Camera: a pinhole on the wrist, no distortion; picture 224 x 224 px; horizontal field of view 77.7 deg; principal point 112.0 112.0 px. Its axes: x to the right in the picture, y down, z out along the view. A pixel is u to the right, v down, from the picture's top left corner.
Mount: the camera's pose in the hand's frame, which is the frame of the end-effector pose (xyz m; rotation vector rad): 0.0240 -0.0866 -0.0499 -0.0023 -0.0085 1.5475
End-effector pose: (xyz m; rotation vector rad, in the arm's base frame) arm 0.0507 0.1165 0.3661 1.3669 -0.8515 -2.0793
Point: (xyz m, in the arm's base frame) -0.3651 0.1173 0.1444
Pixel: 74.7 10.8
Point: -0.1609 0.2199 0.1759
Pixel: 23.8 45.5
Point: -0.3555 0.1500 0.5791
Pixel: 165.8 120.3
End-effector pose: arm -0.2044 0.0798 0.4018 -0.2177 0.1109 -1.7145
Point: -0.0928 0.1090 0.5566
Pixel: 210.1 147.9
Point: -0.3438 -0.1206 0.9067
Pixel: 81.7 45.5
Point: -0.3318 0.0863 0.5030
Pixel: 47.2 114.2
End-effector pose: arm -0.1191 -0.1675 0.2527 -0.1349 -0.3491 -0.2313
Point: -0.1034 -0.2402 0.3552
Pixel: 125.6 66.5
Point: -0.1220 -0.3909 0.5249
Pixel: 33.3 49.4
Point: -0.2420 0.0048 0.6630
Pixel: 163.8 119.4
